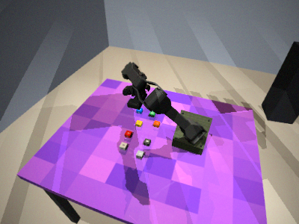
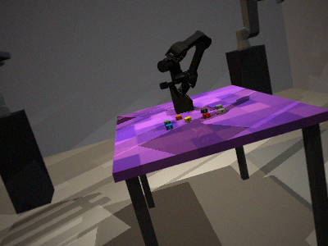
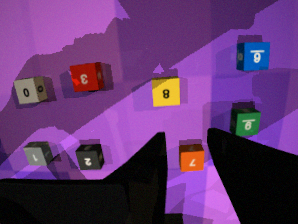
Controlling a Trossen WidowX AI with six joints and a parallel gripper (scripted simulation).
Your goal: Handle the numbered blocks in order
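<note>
Right now the green block is 60 mm behind my gripper tip, 90 mm to the right of it and 120 mm below it. Round my gripper tip: yellow block 120 mm below; orange block 100 mm behind, 20 mm to the right, 120 mm below; red block 40 mm ahead, 100 mm to the left, 120 mm below.
</note>
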